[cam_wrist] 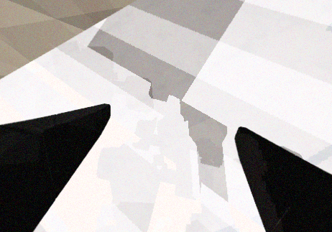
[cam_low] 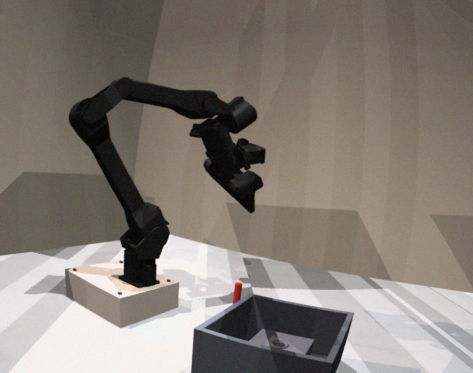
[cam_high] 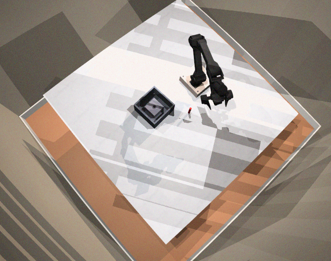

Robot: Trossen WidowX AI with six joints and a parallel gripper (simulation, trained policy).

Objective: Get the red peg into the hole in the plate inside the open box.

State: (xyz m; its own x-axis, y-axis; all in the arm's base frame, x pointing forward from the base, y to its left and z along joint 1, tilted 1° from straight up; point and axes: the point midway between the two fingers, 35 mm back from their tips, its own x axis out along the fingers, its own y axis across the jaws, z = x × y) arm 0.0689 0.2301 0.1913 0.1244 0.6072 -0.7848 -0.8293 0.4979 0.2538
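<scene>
My gripper tip is 90 mm short of the red peg, 130 mm to the left of it and 180 mm above it. Round my gripper tip: plate: 260 mm ahead, 290 mm to the right, 180 mm below; dark box: 260 mm ahead, 290 mm to the right, 200 mm below.
</scene>
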